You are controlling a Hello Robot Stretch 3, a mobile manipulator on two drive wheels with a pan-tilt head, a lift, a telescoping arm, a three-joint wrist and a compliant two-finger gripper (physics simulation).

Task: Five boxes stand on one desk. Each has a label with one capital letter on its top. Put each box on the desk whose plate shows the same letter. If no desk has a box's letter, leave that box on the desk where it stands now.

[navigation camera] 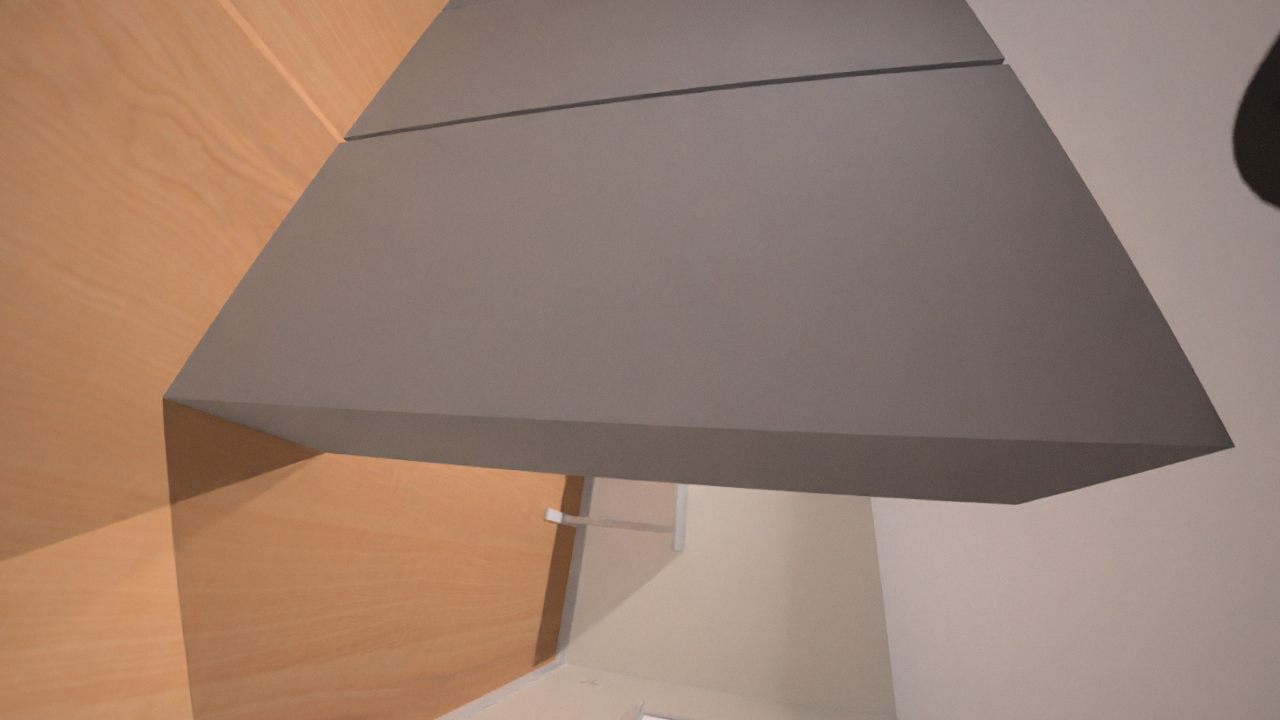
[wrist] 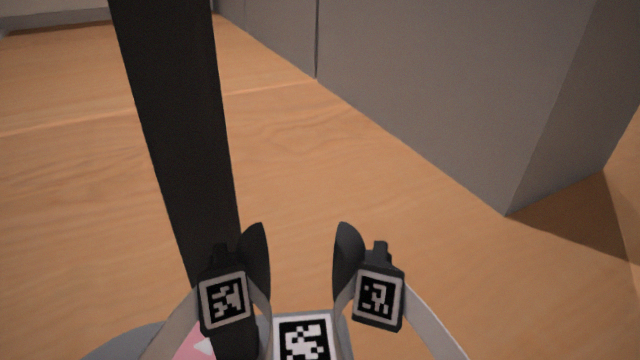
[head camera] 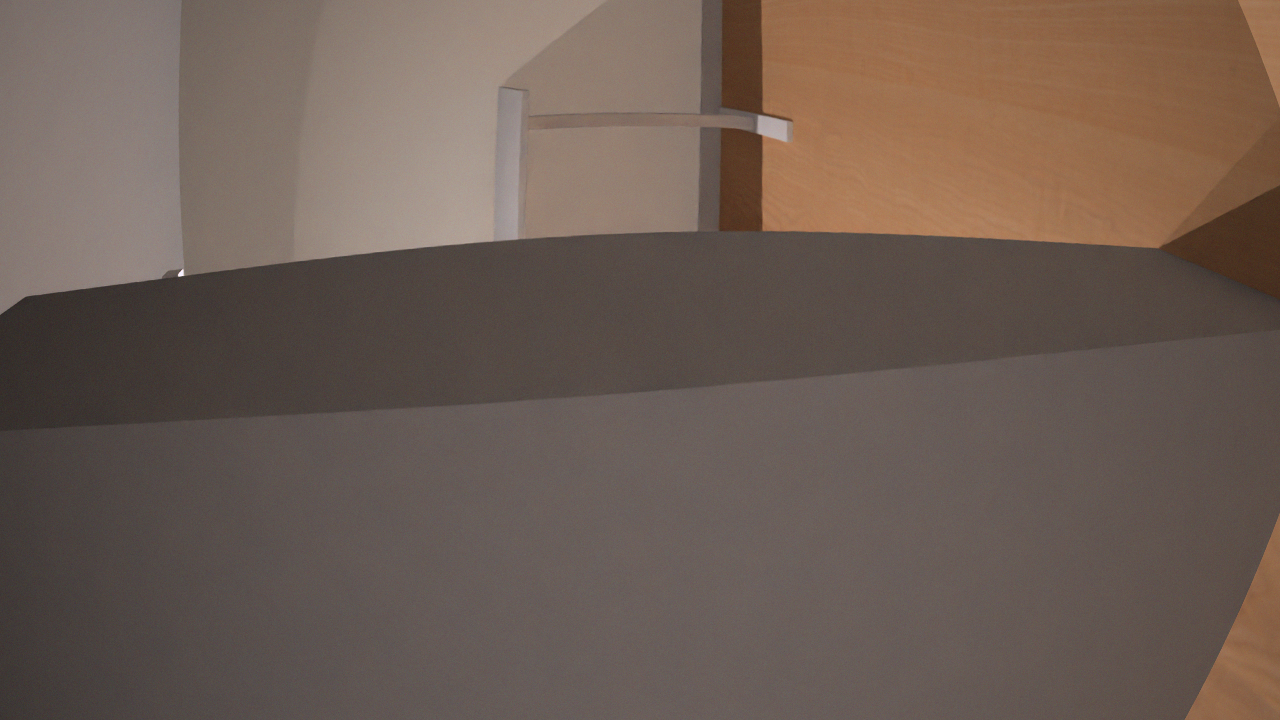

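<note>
My gripper (wrist: 300, 250) is open and empty in the wrist view, above the wooden floor. Part of a white desk (head camera: 511, 161) (navigation camera: 680, 519) shows beyond the grey partition in the head and navigation views, which are turned on their side. I see one end of its top edge-on, and a leg with a foot on the floor. The partition hides the rest of it. No box, label or letter plate shows in these views.
A tall grey partition (head camera: 626, 537) (navigation camera: 671, 268) (wrist: 425, 90) stands close by, its end corner on the wooden floor (head camera: 939, 116) (navigation camera: 358, 573) (wrist: 310, 175). A dark post (wrist: 175, 125) rises left of the gripper. Pale walls stand beyond.
</note>
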